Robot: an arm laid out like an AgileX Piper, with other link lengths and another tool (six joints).
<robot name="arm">
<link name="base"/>
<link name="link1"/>
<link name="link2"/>
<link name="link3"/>
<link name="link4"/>
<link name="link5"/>
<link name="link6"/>
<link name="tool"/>
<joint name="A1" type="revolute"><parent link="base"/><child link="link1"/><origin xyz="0 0 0.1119" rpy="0 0 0"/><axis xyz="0 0 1"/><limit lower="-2.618" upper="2.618"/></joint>
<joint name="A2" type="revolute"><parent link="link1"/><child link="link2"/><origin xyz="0 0 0" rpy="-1.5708 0 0"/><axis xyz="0 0 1"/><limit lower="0" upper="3.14"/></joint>
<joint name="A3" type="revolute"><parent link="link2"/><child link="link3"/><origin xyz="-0.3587 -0.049 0" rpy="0 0 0"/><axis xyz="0 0 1"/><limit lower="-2.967" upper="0"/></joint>
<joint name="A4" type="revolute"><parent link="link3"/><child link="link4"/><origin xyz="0.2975 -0.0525 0" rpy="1.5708 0 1.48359"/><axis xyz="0 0 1"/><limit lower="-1.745" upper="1.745"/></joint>
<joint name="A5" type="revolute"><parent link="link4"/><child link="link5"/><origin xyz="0 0 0" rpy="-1.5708 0 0"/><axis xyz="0 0 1"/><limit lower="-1.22" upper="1.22"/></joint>
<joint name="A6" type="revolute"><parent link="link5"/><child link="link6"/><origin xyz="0 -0.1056 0" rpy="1.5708 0 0"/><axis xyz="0 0 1"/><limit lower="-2.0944" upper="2.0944"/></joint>
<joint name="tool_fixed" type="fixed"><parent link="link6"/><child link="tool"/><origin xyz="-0.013 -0.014 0.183" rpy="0.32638 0 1.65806"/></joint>
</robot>
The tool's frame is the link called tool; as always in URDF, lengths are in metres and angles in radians.
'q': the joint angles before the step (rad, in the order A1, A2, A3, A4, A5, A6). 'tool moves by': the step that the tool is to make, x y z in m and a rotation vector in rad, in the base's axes. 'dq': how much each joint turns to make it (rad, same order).
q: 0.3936 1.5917 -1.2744 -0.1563 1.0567 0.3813
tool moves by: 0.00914 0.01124 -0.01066 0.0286 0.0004 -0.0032
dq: 0.0000 0.0319 -0.0043 0.0253 -0.0383 0.0025
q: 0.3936 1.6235 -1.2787 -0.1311 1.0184 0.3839
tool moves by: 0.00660 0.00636 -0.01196 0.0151 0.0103 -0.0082
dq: -0.0020 0.0324 -0.0042 0.0163 -0.0242 0.0049
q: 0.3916 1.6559 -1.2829 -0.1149 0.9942 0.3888
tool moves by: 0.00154 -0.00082 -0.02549 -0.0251 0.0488 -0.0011
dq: 0.0000 0.0565 -0.0017 -0.0056 0.0002 0.0029
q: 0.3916 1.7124 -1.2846 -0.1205 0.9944 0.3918
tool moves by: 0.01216 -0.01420 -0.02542 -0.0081 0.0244 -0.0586
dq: -0.0347 0.0605 -0.0023 -0.0073 -0.0296 0.0309
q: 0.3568 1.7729 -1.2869 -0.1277 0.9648 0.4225
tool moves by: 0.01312 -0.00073 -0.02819 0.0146 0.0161 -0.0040
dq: -0.0245 0.0642 0.0001 0.0238 -0.0567 -0.0251
